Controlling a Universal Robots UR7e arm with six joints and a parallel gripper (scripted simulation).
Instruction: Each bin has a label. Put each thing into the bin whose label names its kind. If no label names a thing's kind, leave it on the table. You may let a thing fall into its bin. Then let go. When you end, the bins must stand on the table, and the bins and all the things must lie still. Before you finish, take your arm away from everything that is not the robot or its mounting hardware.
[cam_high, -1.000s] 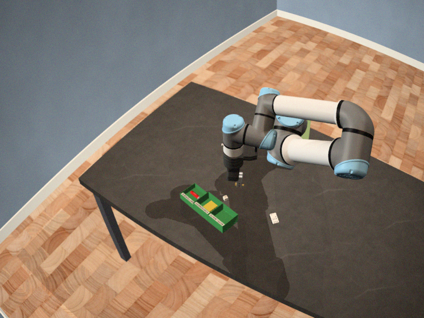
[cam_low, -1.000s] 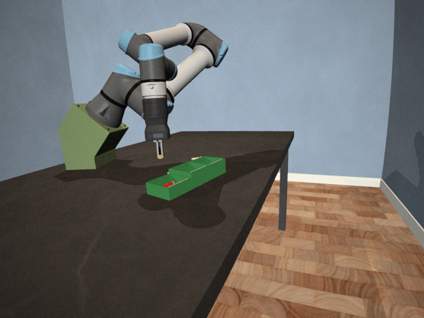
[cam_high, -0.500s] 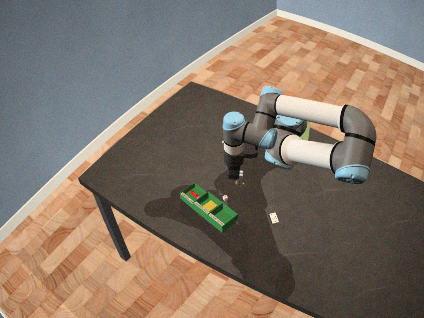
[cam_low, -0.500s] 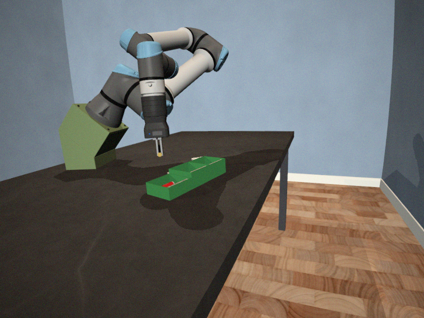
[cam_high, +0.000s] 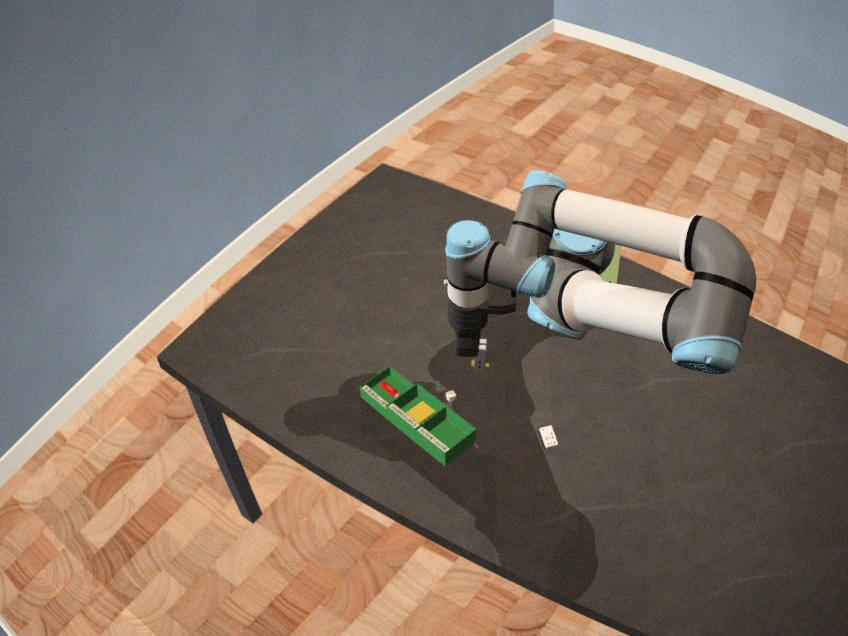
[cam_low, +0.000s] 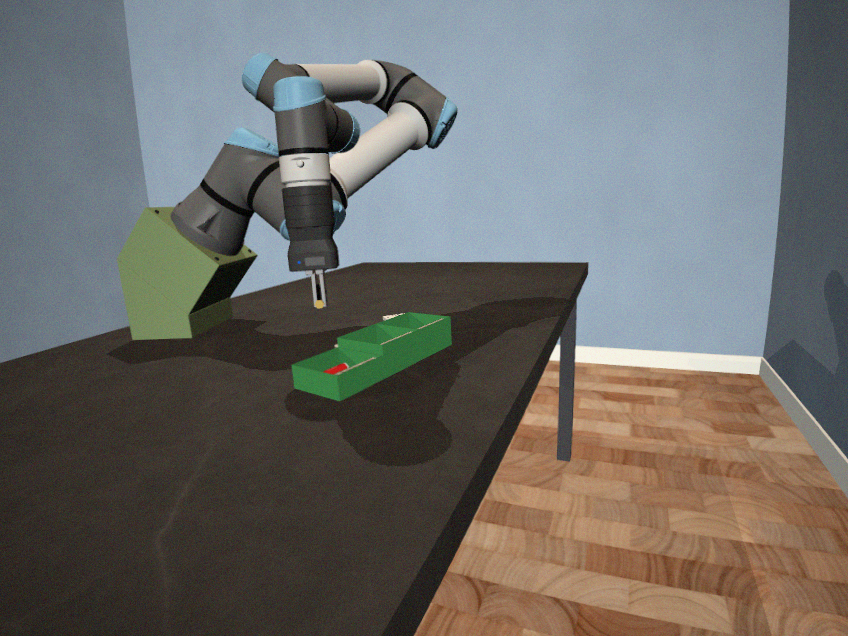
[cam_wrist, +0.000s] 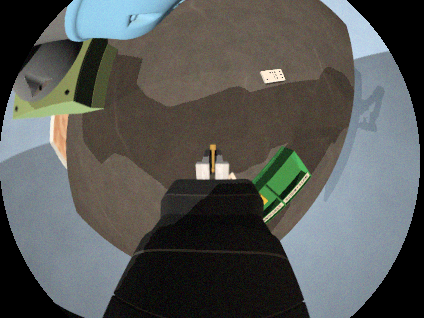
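Now: the flat yellow block 14 cm ahead of my hand, 4 cm to the right of it and 7 cm below it. Also, from my hand: brass bolt: 1 cm below; then white die: 6 cm ahead, 3 cm to the right, 8 cm below; then red battery: 13 cm ahead, 13 cm to the right, 7 cm below.
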